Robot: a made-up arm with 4 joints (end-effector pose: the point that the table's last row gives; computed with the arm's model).
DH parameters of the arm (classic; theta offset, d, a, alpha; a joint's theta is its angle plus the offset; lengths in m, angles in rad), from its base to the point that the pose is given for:
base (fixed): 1.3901 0 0.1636 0
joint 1: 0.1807 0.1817 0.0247 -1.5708
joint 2: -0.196 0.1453 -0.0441 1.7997
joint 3: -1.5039 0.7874 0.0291 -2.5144
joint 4: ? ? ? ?
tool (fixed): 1.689 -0.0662 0 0
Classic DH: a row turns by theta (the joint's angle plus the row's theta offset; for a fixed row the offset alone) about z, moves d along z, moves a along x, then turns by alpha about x.
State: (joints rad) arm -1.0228 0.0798 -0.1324 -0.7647
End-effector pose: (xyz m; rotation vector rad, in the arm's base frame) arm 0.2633 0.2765 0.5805 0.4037 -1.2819 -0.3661
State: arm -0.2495 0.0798 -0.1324 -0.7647
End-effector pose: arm 0.1161 0.4070 0.5805 0.8551 -1.0324 0.2883
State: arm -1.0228 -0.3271 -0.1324 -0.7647
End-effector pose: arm 0.1121 0.1842 0.6410 0.6686 -1.5866 -0.4470
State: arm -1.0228 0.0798 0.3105 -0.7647
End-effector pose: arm 0.1883 0.3979 0.6140 0.6989 -1.2633 0.0131
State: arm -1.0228 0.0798 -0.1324 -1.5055
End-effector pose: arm 0.2553 0.3068 0.5950 0.4884 -1.4848 0.4082
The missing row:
joint 4: 1.4208 0.4625 0.0011 -2.3374
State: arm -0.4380 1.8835 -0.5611 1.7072
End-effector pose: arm 0.2307 0.4064 -0.0236 -1.8976 -1.3380 -1.7265
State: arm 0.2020 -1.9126 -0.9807 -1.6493
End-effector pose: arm 0.3088 -0.1218 0.1382 2.2295 -1.4369 -0.7830
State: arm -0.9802 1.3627 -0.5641 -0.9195
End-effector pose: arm 0.4652 0.2786 0.1122 -0.6556 -0.3700 -0.0587
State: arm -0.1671 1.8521 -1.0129 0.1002
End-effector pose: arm 0.2998 0.4390 0.0875 -1.5053 -1.2726 -0.1494
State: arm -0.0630 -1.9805 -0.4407 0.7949
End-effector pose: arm 0.1019 -0.1828 0.1577 1.9804 0.8589 -1.0879
